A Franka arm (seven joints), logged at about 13 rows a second.
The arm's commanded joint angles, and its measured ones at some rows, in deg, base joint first. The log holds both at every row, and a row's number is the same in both.
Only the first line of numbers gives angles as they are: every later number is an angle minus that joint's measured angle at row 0.
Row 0, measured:
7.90, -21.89, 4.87, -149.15, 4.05, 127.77, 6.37
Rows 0 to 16, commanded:
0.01, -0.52, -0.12, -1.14, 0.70, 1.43, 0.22
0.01, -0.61, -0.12, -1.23, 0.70, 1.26, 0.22
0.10, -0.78, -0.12, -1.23, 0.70, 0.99, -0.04
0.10, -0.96, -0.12, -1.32, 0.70, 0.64, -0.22
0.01, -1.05, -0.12, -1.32, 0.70, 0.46, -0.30
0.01, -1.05, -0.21, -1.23, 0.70, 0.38, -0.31
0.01, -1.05, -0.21, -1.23, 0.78, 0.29, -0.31
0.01, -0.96, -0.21, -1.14, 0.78, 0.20, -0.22
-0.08, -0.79, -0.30, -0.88, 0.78, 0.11, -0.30
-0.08, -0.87, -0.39, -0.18, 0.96, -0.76, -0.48
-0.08, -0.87, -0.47, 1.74, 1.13, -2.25, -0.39
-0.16, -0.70, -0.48, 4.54, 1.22, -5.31, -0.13
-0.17, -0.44, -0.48, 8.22, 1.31, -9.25, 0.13
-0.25, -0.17, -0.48, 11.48, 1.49, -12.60, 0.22
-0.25, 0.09, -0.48, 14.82, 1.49, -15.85, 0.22
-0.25, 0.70, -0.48, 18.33, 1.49, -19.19, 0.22
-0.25, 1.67, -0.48, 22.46, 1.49, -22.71, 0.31
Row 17, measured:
-0.04, -0.54, -0.36, 14.67, 0.28, -16.17, 0.09
